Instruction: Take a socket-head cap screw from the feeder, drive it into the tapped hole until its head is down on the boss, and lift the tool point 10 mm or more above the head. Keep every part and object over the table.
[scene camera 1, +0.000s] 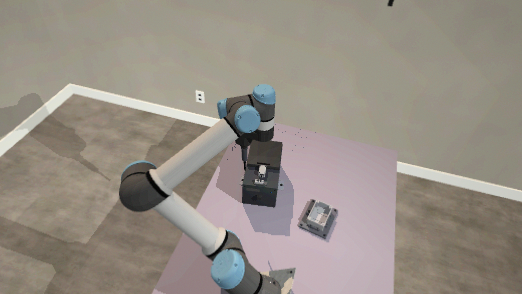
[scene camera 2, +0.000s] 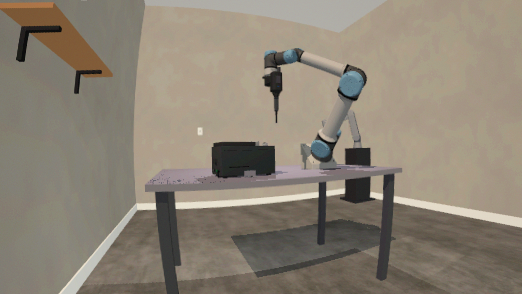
I see a black screw feeder (scene camera 2: 260, 158).
The black screw feeder is seen too in scene camera 1 (scene camera 1: 271, 177).
